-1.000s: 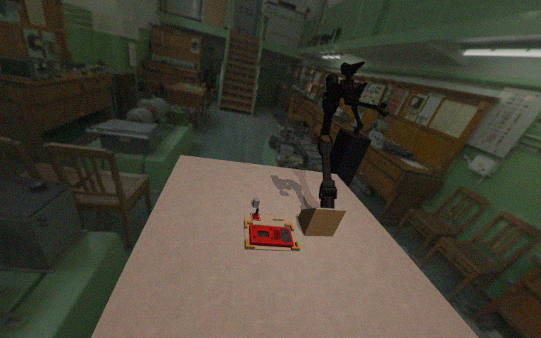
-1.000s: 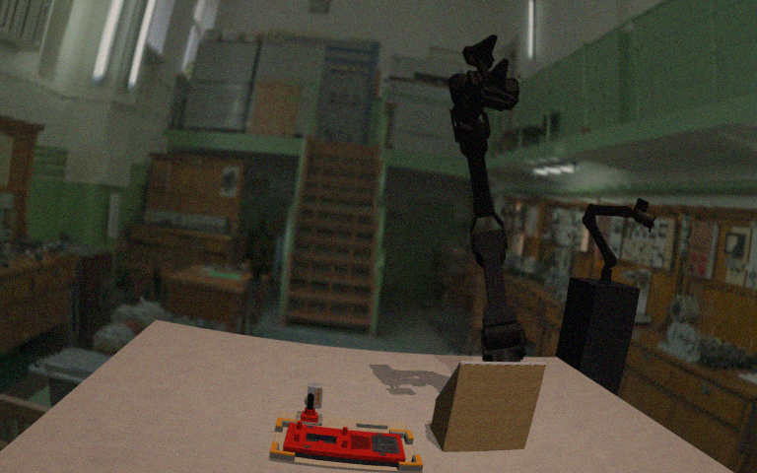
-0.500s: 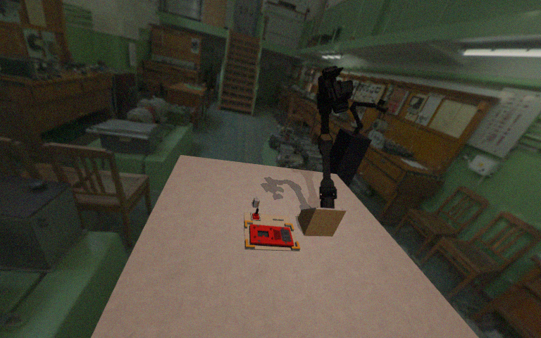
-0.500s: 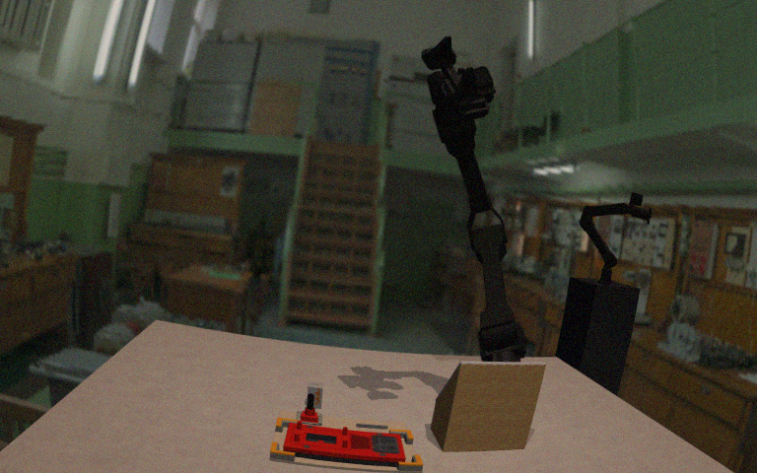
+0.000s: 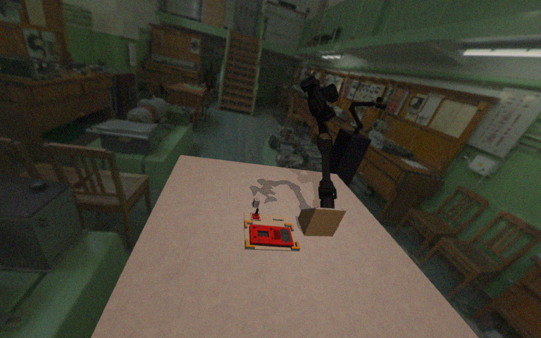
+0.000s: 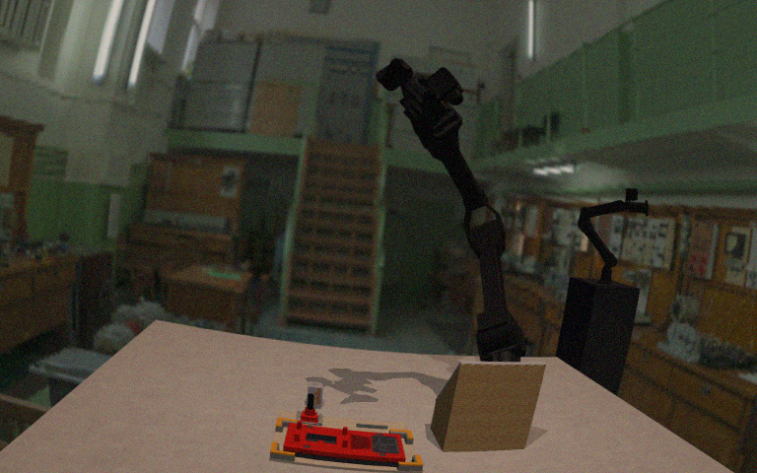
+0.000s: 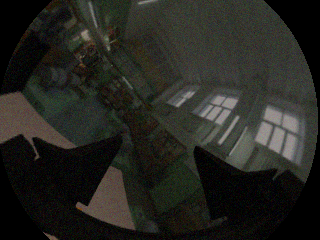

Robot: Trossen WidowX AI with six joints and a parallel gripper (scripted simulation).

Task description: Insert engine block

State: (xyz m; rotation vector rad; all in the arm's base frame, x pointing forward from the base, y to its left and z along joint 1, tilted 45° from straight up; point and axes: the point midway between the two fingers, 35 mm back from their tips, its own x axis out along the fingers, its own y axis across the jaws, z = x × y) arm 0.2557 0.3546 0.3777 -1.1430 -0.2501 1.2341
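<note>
Right now the engine block is 90 mm ahead of my gripper tip, 170 mm to the right of it and 630 mm below it. From my gripper tip the other things lie so: dark post (100 mm ahead, 70 mm to the right, 620 mm below).
</note>
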